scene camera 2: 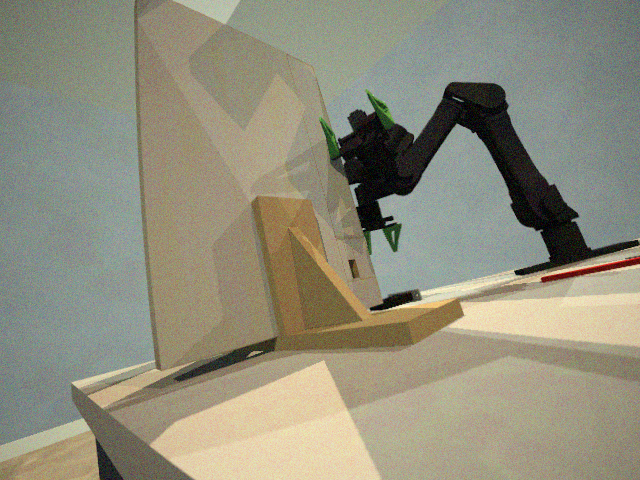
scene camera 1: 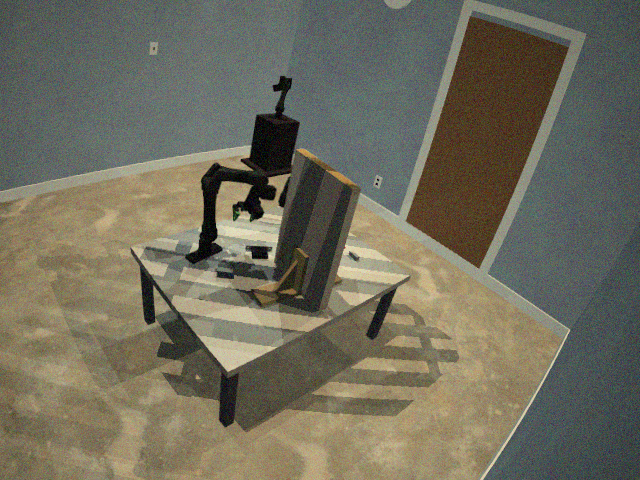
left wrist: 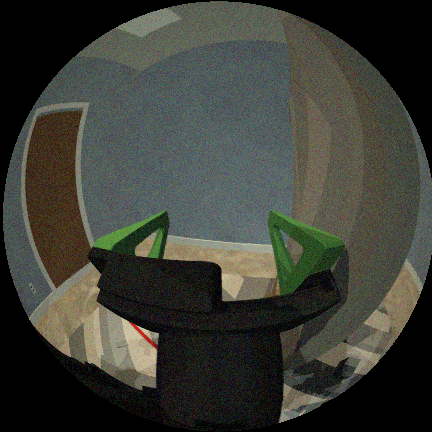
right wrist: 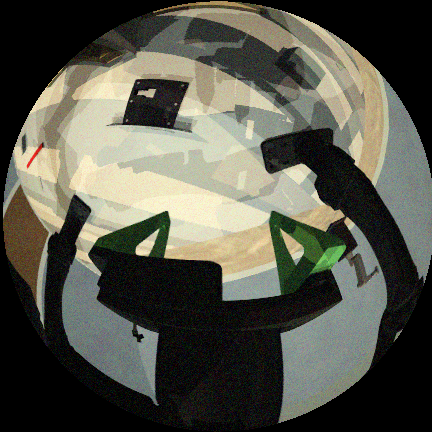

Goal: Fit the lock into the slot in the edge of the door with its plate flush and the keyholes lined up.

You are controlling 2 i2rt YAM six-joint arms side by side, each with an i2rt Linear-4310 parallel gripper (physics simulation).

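Frame: origin at the left arm's base, x ahead, y left, z up, level; metres.
Seen in the pictures: left gripper, fingertip midpoint: (scene camera 2: 342, 105) (left wrist: 218, 215); right gripper, fingertip midpoint: (scene camera 2: 382, 253) (scene camera 1: 241, 221) (right wrist: 219, 216); left arm's base at its link origin: (scene camera 2: 572, 261) (right wrist: 74, 219); right arm's base at its link origin: (scene camera 1: 204, 253) (right wrist: 302, 145).
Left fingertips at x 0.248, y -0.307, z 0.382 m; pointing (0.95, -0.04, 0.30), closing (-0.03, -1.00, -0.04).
Observation:
Pixels of each thing's top centre, then the offset from my left fingertips to it. "spot": a spot on its surface instead. Level surfaces: height alone.
- door panel at its top centre: (left wrist: 300, 76) (scene camera 2: 238, 41) (scene camera 1: 326, 167) dx +0.057, dy -0.157, dz +0.234 m
- small square hole at a spot on its surface: (scene camera 2: 353, 268) spot: dx -0.068, dy -0.085, dz -0.286 m
- lock at its top centre: (right wrist: 150, 102) (scene camera 2: 388, 295) (scene camera 1: 260, 249) dx -0.230, dy -0.069, dz -0.355 m
- table at its surface level: dz -0.382 m
- second dark block at its top centre: (right wrist: 307, 66) (scene camera 1: 225, 267) dx -0.254, dy -0.320, dz -0.346 m
- small grey block at its top centre: (scene camera 1: 354, 253) dx +0.150, dy +0.282, dz -0.360 m
- red strip at its top centre: (scene camera 2: 628, 260) (left wrist: 139, 331) dx +0.027, dy +0.259, dz -0.376 m
The door panel (scene camera 1: 315, 222) (scene camera 2: 206, 170) (left wrist: 345, 150) stands upright on the table. In scene camera 2 a small square hole (scene camera 2: 353, 268) shows low on its face; the slot in its edge cannot be made out. The lock (scene camera 1: 259, 252) (scene camera 2: 403, 298) (right wrist: 156, 102), a black case with a light cut-out near one corner, lies on the table beside the door. My left gripper (scene camera 2: 345, 105) (left wrist: 218, 215) is open and empty, high beside the door's edge. My right gripper (scene camera 1: 243, 219) (scene camera 2: 382, 252) (right wrist: 219, 216) is open and empty above the table, apart from the lock.
Wooden brackets (scene camera 1: 300, 271) (scene camera 2: 377, 330) brace the door on the table (scene camera 1: 232, 351) (scene camera 2: 258, 413). A second dark block (scene camera 1: 224, 274) (right wrist: 300, 65) and a small grey block (scene camera 1: 353, 255) lie on the table. A red strip (scene camera 2: 589, 269) (left wrist: 143, 335) (right wrist: 35, 156) also shows.

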